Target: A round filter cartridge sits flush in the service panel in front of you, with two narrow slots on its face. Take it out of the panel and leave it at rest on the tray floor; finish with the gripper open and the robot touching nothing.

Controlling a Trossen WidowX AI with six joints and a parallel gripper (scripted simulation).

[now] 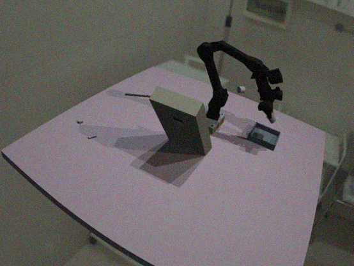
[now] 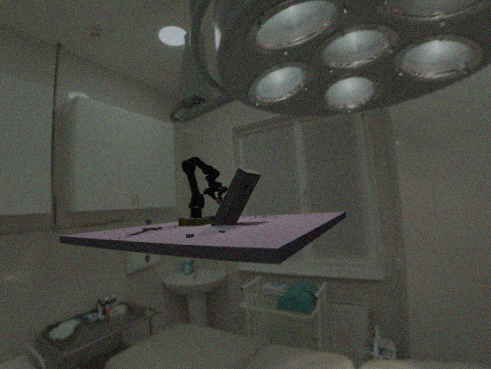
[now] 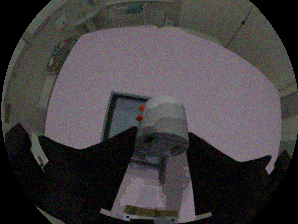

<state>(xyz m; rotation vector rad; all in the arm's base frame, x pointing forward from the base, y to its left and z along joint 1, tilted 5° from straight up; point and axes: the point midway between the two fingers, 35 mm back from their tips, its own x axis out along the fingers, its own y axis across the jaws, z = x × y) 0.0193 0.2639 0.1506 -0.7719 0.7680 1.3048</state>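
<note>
Right now my gripper tip is 4 cm past the dark tray and 14 cm above it. From my gripper tip the other things lie so: round filter cartridge: right at my gripper tip; then service panel: 29 cm ahead, 34 cm to the right.
</note>
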